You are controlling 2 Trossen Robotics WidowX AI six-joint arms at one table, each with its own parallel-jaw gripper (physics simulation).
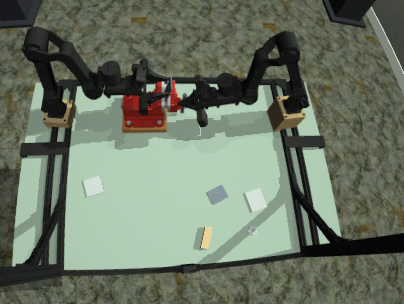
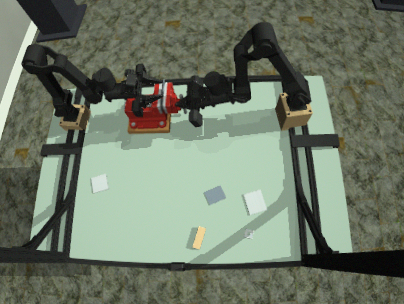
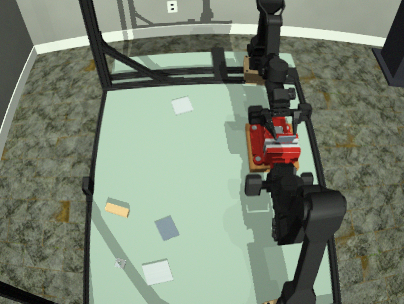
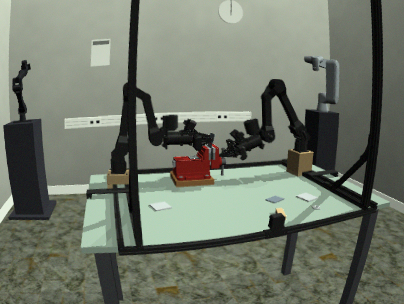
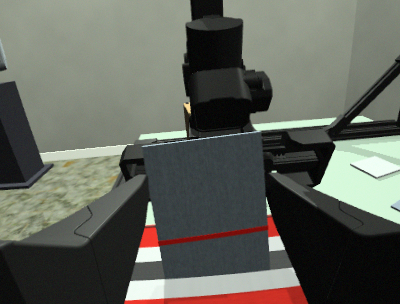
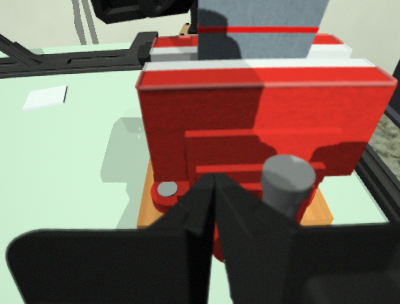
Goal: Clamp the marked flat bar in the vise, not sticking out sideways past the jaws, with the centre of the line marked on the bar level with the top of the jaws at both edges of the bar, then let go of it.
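Frame: origin at the left arm's base, x ahead, y left, z up, level; millimetres.
Where they show: left gripper, fingertip midpoint: point(image 1: 169, 86) point(image 2: 163, 88) point(image 3: 285, 138) point(image 4: 211, 137) point(image 5: 208, 183); right gripper, fingertip midpoint: point(image 1: 177, 104) point(image 2: 175, 105) point(image 3: 275, 163) point(image 4: 219, 155) point(image 5: 242, 254) point(image 6: 213, 182); left arm's base, link origin: point(image 1: 57, 110) point(image 2: 71, 114) point(image 3: 257, 64) point(image 4: 118, 171); right arm's base, link origin: point(image 1: 291, 106) point(image 2: 296, 102) point(image 4: 300, 150).
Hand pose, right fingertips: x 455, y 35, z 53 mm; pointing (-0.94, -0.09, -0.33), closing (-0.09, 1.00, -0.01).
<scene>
Things, the pixels of their top centre, and the offset from my right fingertips. "pt": a spot on its surface instead.
- grey flat bar, top centre: point(image 5: 206, 144) point(image 3: 286, 133) point(image 1: 168, 83) dx -37, dy +17, dz +99 mm
- grey handle rod, surface spot: point(image 6: 287, 175) pt dx +24, dy +22, dz +31 mm
- blue-grey plate, top centre: point(image 3: 166, 228) point(image 2: 215, 195) point(image 1: 217, 194) point(image 4: 275, 199) dx +172, dy -292, dz -112 mm
- tan block, top centre: point(image 3: 116, 209) point(image 2: 199, 237) point(image 1: 206, 237) dx +134, dy -450, dz -100 mm
- small grey piece, top centre: point(image 3: 120, 263) point(image 1: 252, 230) dx +303, dy -418, dz -112 mm
The grey flat bar point(image 5: 207, 190) point(image 6: 260, 45) stands upright, its lower end between the jaws of the red vise point(image 1: 145, 120) point(image 2: 147, 122) point(image 4: 192, 167) point(image 6: 170, 110). Its red line shows above the jaw tops, roughly parallel to them. Both side edges lie within the jaws' width. A gap shows between the jaws beside the bar. My left gripper point(image 5: 208, 183) point(image 3: 286, 135) is shut on the bar, one finger at each side edge. My right gripper point(image 6: 213, 182) point(image 1: 181, 103) is shut and empty, close to the grey handle rod point(image 6: 287, 175) on the vise's right side. The bar's bottom is hidden.
A white plate point(image 1: 93, 186) lies left on the table. A blue-grey plate point(image 1: 217, 194), another white plate point(image 1: 255, 200), a tan block point(image 1: 206, 238) and a small grey piece point(image 1: 253, 231) lie toward the front right. Black frame rails border the table.
</scene>
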